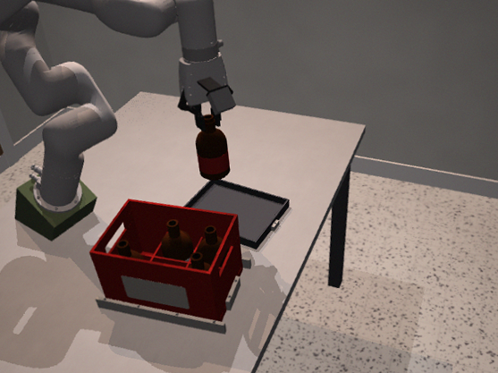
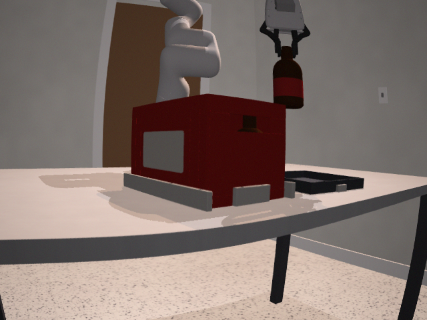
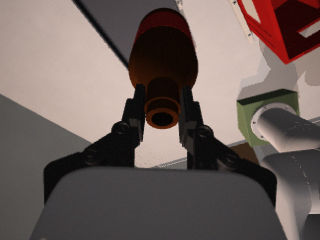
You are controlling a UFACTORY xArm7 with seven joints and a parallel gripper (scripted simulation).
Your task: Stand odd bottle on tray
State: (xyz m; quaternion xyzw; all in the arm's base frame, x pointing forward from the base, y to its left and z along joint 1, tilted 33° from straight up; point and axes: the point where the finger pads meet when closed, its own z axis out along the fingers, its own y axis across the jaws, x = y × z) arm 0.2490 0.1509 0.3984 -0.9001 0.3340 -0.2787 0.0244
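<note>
The black tray is 320 mm below my hand, 70 mm to the left of it and 10 mm ahead of it. The rest, counted from my hand: red crate: 250 mm below, 220 mm to the right, 30 mm behind.
</note>
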